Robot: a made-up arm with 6 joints.
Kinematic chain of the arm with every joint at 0, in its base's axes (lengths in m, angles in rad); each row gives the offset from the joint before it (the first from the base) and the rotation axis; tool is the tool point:
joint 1: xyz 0 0 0.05 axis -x
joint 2: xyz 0 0.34 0.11 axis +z
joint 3: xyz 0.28 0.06 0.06 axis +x
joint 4: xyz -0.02 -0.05 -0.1 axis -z
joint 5: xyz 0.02 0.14 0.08 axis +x
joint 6: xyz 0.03 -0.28 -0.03 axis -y
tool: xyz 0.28 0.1 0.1
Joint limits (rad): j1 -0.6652..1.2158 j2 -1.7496..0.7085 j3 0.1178..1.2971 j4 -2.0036..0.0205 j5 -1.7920..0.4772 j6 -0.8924..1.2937
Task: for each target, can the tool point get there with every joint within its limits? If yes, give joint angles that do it. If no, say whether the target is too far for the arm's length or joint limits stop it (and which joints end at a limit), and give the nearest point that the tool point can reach.
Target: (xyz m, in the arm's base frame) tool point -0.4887 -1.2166 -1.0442
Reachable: no: too far | nearest point -0.0907 -0.2214 -0.0899 | short by 1.435 m
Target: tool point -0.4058 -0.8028 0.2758
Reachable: no: joint limits stop it (at a limit: joint 1, joint 2, joint 3, joint 4) | nearest point -0.1365 -0.4247 0.2447 | short by 0.465 m
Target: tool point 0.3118 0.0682 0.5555
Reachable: yes | joints -0.4683 -0.7593 0.3421 -1.6213 -0.1281 0.5150
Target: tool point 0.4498 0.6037 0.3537
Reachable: yes | joints -0.1218 -0.0047 0.3253 -1.1434 -0.3114 -0.4410
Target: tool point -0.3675 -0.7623 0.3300
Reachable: no: joint limits stop it (at a limit: joint 1, joint 2, joint 3, joint 4) | nearest point -0.1336 -0.4232 0.2733 | short by 0.416 m
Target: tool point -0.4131 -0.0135 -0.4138
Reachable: no: joint limits stop it (at a limit: joint 1, joint 3, joint 4, joint 5, joint 6) | nearest point -0.1722 0.1286 -0.3050 | short by 0.300 m
